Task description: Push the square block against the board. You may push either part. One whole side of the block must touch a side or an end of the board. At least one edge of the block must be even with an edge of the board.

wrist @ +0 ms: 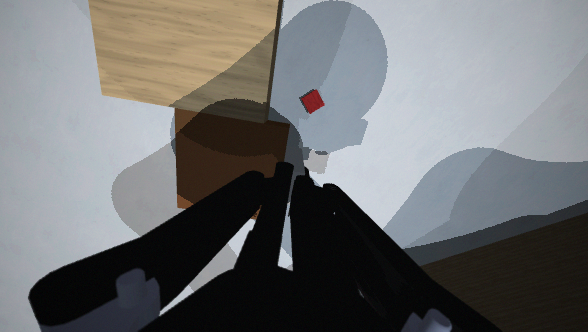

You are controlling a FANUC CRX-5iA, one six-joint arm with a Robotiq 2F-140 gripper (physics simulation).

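Places are measured from the arm's base along level axes (x ahead, y left, z up), in metres.
Pixels of known places: gripper, fingertip midpoint: (291, 159).
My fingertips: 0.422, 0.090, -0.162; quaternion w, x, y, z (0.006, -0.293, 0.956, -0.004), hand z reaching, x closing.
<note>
For each thing: its top centre in the pictures, then the offset to it from my fingertips, as dx, dy, dz.
- board, top centre: (183, 43) +0.132, -0.012, +0.016
- square block, top centre: (229, 170) +0.039, +0.048, +0.016
- small red cube, top centre: (313, 101) +0.026, -0.054, +0.004
The board (185, 50) is light wood with visible grain, at the upper left; its far part is cut off by the view's top edge. The square block (215, 155) is brown and lies at the board's near end, with no gap visible between them. The block's right corner shows a little to the right of the board's right corner, and the board's end runs well past the block on the left. My gripper (291, 159) is shut and empty, its tips at the block's right side. Its fingers hide the block's near right part; contact cannot be told.
A small red cube (312, 101) lies right of the board. A small pale piece (318, 162) shows just beyond the fingertips. A dark brown wooden surface (525, 270) fills the lower right corner. Shadows of the arm fall across the board, block and pale surface.
</note>
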